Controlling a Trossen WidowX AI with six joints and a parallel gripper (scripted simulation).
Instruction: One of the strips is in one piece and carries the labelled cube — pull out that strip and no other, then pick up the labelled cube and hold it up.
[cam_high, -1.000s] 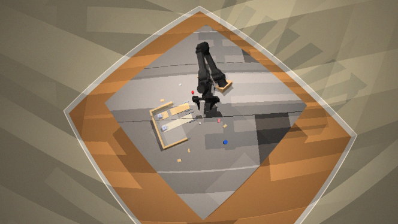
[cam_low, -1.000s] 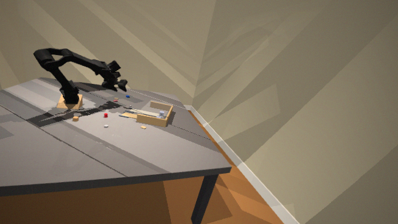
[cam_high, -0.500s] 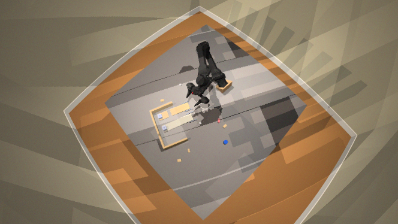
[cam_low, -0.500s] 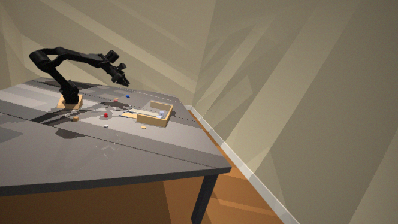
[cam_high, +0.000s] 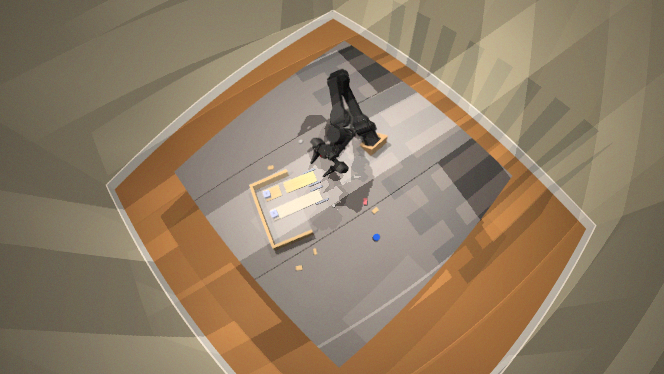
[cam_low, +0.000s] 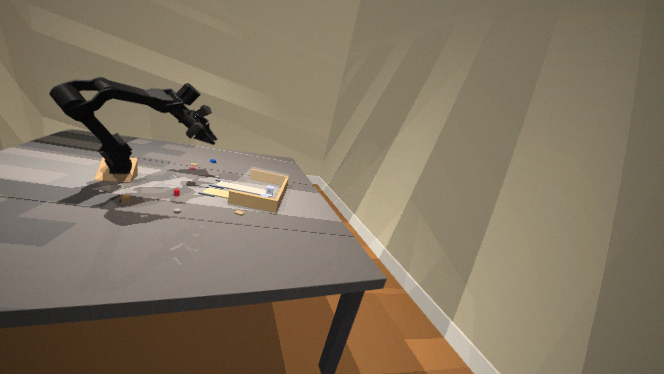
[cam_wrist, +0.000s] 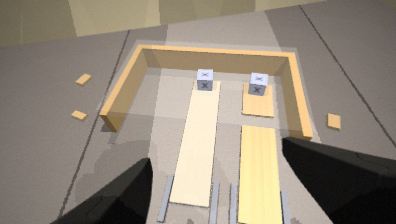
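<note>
My gripper tip is now 200 mm above the strip, 140 mm short of it and 20 mm to the left of it. The rest, counted from my gripper tip: blue piece: 350 mm to the left, 190 mm below, 10 mm ahead; red cylinder: 190 mm below, 130 mm behind, 110 mm to the right; pink block: 200 mm to the left, 190 mm below, 80 mm behind.
</note>
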